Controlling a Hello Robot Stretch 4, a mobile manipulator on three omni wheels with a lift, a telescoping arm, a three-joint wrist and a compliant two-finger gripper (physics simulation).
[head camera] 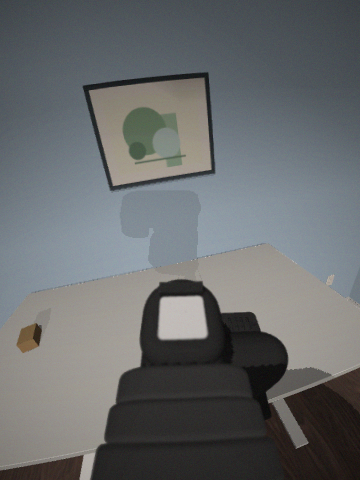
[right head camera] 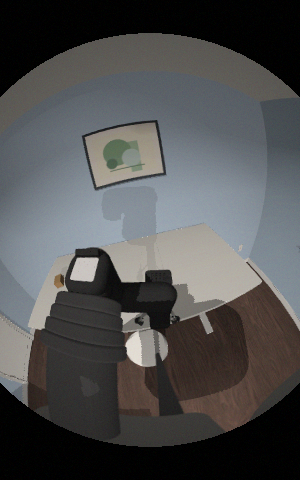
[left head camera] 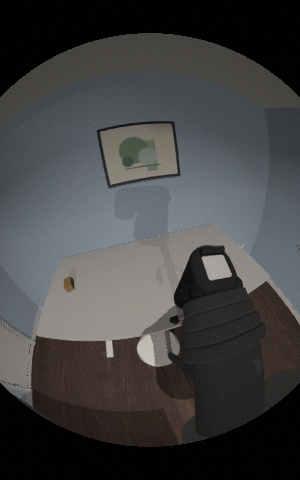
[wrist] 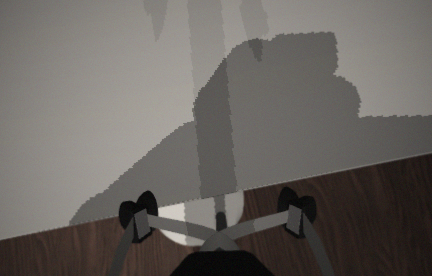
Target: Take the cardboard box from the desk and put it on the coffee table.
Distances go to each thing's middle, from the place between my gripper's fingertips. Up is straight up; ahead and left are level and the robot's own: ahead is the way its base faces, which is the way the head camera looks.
I see my gripper 79 cm short of the framed picture [head camera: 154, 129], 12 cm to the right of it and 62 cm below it.
